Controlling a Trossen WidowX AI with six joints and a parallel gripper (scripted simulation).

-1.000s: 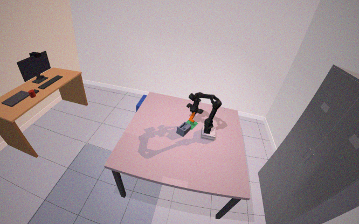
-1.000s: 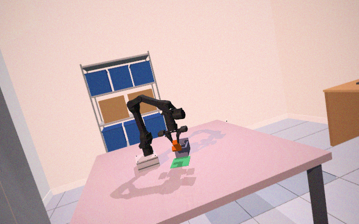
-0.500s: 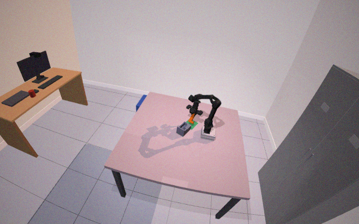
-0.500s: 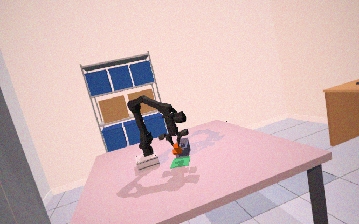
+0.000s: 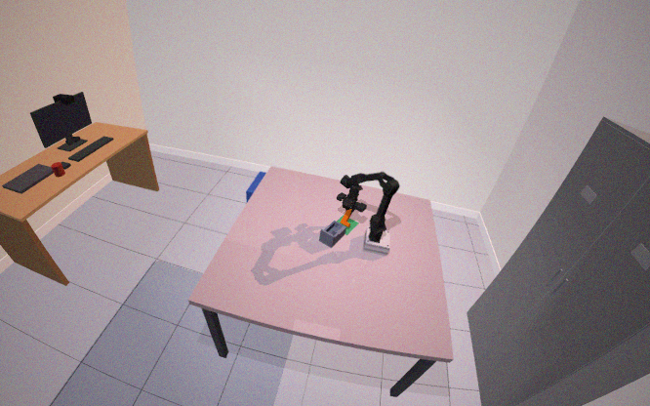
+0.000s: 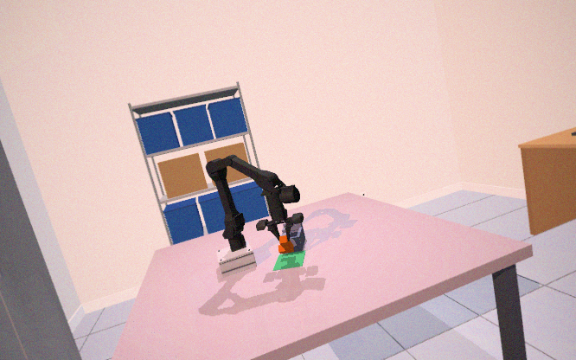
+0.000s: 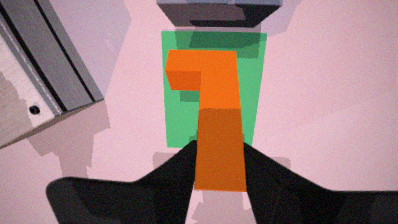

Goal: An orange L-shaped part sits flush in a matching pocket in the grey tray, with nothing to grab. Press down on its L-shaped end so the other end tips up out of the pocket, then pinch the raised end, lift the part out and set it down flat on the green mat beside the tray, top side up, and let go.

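Now: gripper tip 10 mm short of the green mat, 20 mm to the right of it and 100 mm above it. From my gripper tip the other things lie so: orange L-shaped part 30 mm to the left, 30 mm below.
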